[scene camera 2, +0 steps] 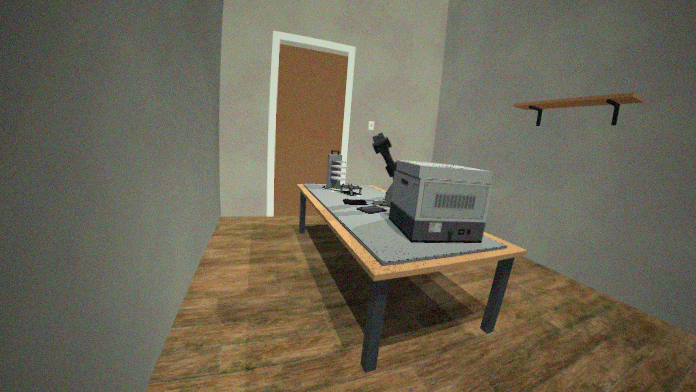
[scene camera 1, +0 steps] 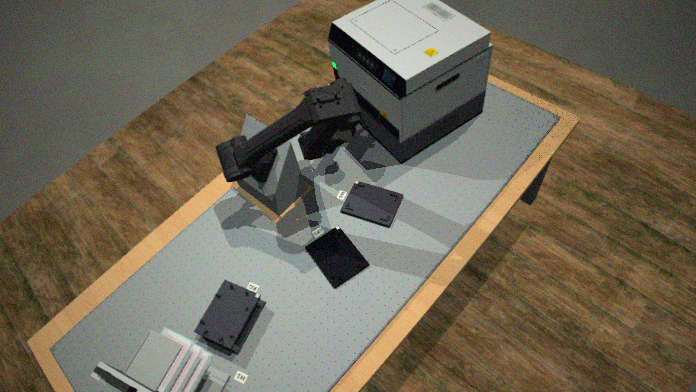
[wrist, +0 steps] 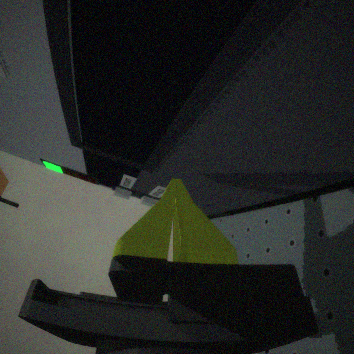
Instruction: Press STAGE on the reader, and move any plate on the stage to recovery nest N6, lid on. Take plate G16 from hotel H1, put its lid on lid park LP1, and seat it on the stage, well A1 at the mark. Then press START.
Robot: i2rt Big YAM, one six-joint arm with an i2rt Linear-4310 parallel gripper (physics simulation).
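Pixels of known places: gripper, fingertip midpoint: [wrist: 175, 184]; arm's base, origin of the base link: [scene camera 1: 262, 159].
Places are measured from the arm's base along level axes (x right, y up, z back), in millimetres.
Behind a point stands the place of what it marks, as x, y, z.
The reader [scene camera 1: 410, 30] @(-543, 197, -132) [scene camera 2: 452, 200] @(-732, 54, -165) [wrist: 260, 100] @(-370, -61, -98) has a green light [scene camera 1: 334, 65] @(-404, 49, 84) [wrist: 52, 166] @(-405, 48, 84). Two small tabs with printed squares, a left one [wrist: 127, 181] @(-399, -34, 48) and a right one [wrist: 158, 191] @(-398, -65, 48), show by its lower edge in the wrist view; their print is unreadable. My gripper [wrist: 175, 184] @(-379, -63, -9) is shut and empty, its yellow fingertips just right of the right tab in that view; contact cannot be told. The arm hides it in scene camera 1. Hotel H1 [scene camera 1: 152, 357] @(553, 103, -319) [scene camera 2: 331, 171] holds pale, pink-edged plates; G16 cannot be told. No stage or plate on it shows.
A dark nest [scene camera 1: 372, 204] @(-155, -139, -298) [scene camera 2: 371, 209] @(-180, -139, -303), a black pad [scene camera 1: 337, 257] @(45, -140, -343) [scene camera 2: 354, 202] @(12, -141, -351) and a raised dark stand [scene camera 1: 227, 315] @(379, -91, -263) [scene camera 2: 351, 189] @(286, -99, -282) lie between reader and hotel. Their labels are hard to read. The arm's grey angular base [scene camera 1: 287, 182] @(-12, -59, -82) stands beside the reader.
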